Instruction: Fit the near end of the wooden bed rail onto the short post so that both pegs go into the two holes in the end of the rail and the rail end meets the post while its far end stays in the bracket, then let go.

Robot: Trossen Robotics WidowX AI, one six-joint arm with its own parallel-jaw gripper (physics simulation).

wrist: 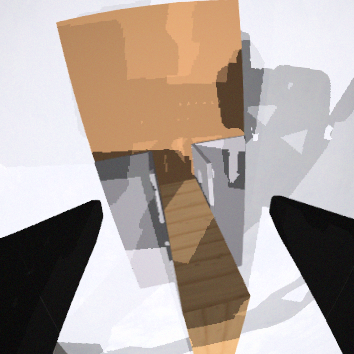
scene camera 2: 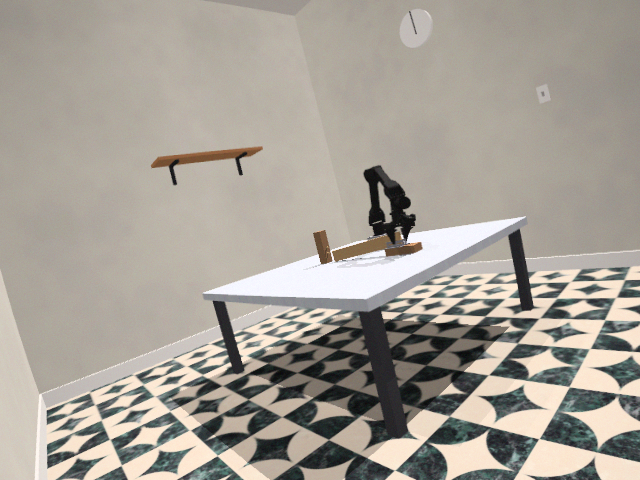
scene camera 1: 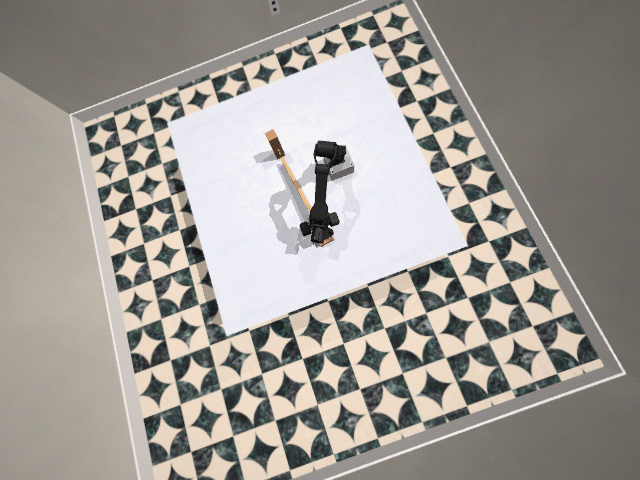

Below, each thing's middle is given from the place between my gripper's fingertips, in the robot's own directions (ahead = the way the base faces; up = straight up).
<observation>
Now: the wooden bed rail (scene camera 2: 376,244) 210 mm to the right of my hand and 30 mm ahead of it.
</observation>
